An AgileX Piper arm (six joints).
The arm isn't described. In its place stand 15 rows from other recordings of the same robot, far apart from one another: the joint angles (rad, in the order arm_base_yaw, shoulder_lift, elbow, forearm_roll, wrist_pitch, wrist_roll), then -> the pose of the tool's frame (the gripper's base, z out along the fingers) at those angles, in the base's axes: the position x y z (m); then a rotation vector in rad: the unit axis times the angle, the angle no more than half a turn.
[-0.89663, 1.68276, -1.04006, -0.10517, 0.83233, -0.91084] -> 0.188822 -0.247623 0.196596 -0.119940 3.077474 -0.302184
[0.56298, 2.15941, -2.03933, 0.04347, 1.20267, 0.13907] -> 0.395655 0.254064 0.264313 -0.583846 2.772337 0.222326
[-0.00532, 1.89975, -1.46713, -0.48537, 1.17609, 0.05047] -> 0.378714 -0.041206 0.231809 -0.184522 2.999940 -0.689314
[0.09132, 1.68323, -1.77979, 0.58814, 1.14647, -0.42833] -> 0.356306 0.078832 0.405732 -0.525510 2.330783 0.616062
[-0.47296, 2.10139, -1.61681, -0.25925, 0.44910, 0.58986] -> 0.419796 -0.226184 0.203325 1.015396 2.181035 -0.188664
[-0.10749, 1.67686, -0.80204, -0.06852, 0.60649, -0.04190] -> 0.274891 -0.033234 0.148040 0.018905 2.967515 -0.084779
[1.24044, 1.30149, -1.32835, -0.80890, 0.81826, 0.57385] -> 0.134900 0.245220 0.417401 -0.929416 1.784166 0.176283
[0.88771, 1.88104, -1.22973, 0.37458, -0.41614, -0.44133] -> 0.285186 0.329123 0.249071 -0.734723 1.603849 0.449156
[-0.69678, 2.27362, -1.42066, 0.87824, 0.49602, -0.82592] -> 0.363833 -0.260993 0.080171 0.751067 2.453400 0.242263
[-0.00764, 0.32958, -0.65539, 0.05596, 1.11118, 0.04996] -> 0.035828 0.004288 0.313336 0.066969 2.267972 0.092417
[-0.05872, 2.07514, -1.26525, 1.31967, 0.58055, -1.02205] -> 0.423863 0.023512 0.142593 0.126794 2.415224 0.771331
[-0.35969, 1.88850, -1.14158, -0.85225, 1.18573, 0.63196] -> 0.286061 -0.175399 0.178076 -0.743217 -2.674597 1.115500
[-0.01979, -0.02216, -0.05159, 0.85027, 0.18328, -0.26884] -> 0.051107 0.011454 0.220773 0.347352 1.517777 0.543938
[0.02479, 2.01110, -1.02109, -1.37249, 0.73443, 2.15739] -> 0.361648 -0.050841 0.118303 1.146702 2.065137 -0.547528
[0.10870, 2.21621, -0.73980, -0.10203, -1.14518, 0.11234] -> 0.352494 0.046960 0.060647 -0.101079 1.817945 0.210942
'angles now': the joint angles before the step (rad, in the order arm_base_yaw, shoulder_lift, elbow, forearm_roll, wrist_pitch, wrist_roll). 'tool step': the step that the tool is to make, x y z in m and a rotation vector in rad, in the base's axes. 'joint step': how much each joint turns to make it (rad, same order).
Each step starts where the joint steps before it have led.
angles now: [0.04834, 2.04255, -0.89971, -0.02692, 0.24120, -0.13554]
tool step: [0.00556, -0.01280, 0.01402, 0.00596, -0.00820, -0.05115]
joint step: [-0.03958, -0.03169, -0.02732, 0.01266, 0.05066, 0.00022]
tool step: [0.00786, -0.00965, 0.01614, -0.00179, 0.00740, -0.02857]
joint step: [-0.02780, -0.02564, -0.05099, -0.00228, 0.08404, 0.00196]
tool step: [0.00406, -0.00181, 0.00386, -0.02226, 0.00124, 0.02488]
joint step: [-0.00123, -0.00001, -0.02245, -0.03606, 0.02330, 0.00191]
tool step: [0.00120, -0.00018, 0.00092, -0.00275, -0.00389, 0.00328]
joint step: [-0.00001, -0.00001, -0.00468, -0.00420, 0.00075, -0.00004]
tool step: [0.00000, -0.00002, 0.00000, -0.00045, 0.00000, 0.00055]
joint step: [0.00002, 0.00000, 0.00001, -0.00074, -0.00002, 0.00004]
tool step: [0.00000, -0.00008, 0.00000, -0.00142, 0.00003, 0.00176]
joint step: [0.00000, 0.00000, 0.00001, -0.00227, -0.00001, 0.00001]
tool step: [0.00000, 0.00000, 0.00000, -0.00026, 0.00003, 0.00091]
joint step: [0.00000, 0.00000, 0.00000, 0.00000, 0.00000, -0.00095]
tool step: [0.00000, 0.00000, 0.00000, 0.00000, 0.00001, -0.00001]
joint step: [0.00000, 0.00000, 0.00000, -0.00001, 0.00001, 0.00002]
